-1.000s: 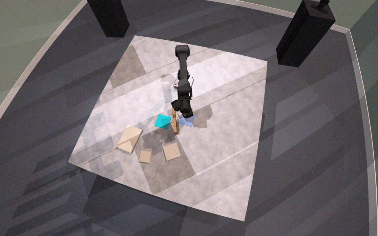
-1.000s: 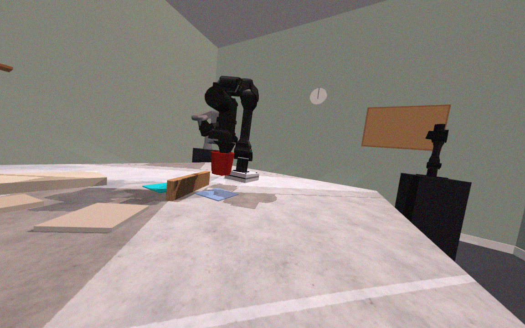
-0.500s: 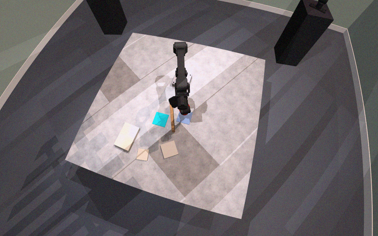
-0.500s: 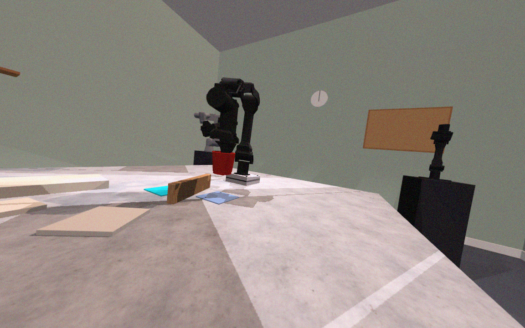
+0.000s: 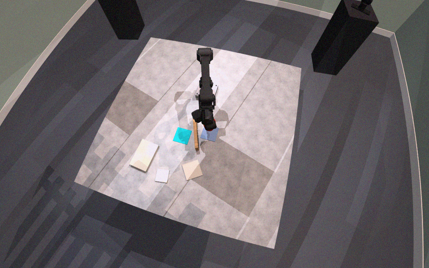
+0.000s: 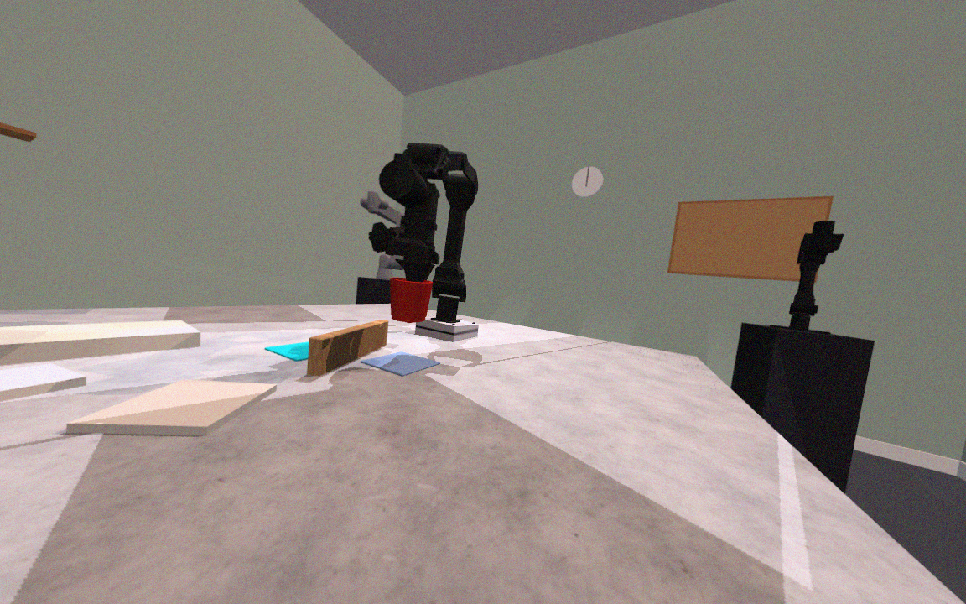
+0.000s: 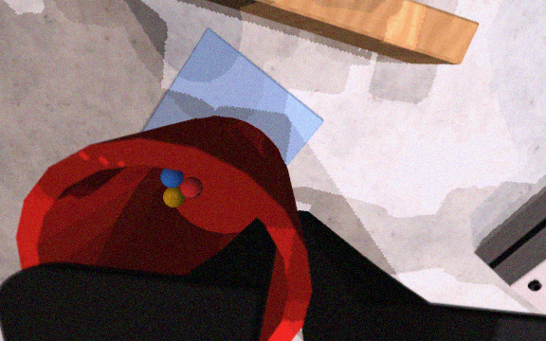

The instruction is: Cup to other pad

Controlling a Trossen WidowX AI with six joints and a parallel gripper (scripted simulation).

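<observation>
My gripper tip is now 50 mm short of the green marble, 10 mm to the right of it and 20 mm above it. From my gripper tip the other things lie so: yellow marble: 40 mm ahead, 30 mm to the left, 20 mm below; red cup: 30 mm ahead, 10 mm to the left; blue marble: 50 mm ahead, 20 mm to the left, 20 mm below.
</observation>
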